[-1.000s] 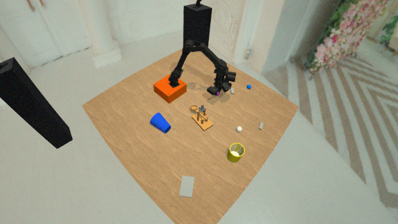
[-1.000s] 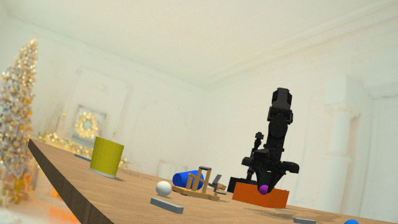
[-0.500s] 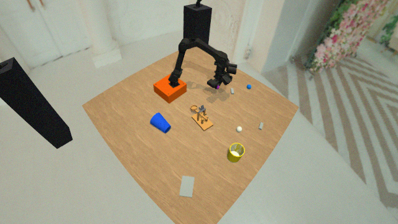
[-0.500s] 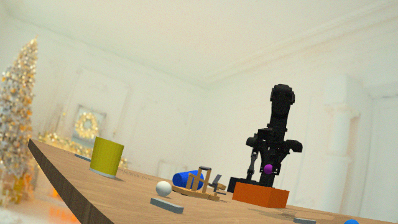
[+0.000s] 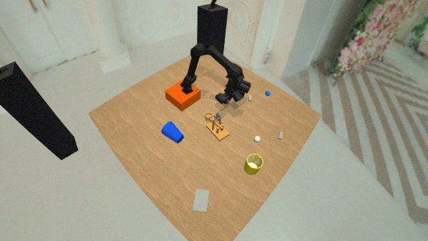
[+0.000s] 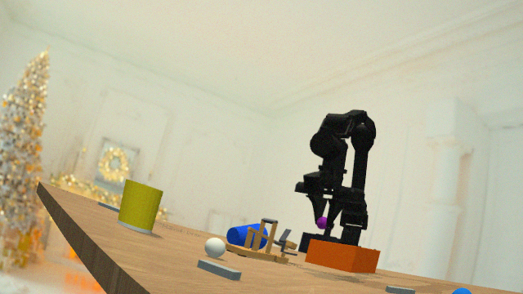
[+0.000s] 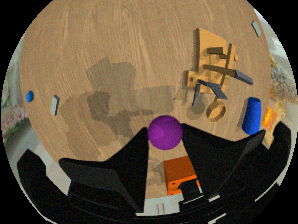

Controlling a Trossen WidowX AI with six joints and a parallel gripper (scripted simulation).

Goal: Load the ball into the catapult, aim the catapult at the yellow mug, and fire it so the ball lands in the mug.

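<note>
Now: gripper tip 40 mm short of the wooden catapult, 110 mm to the left of it and 70 mm above it. Also, from my gripper tip: blue ball: 60 mm ahead, 410 mm to the left, 100 mm below; then white ball: 290 mm ahead, 20 mm to the left, 100 mm below; then purple ball: 10 mm above.
</note>
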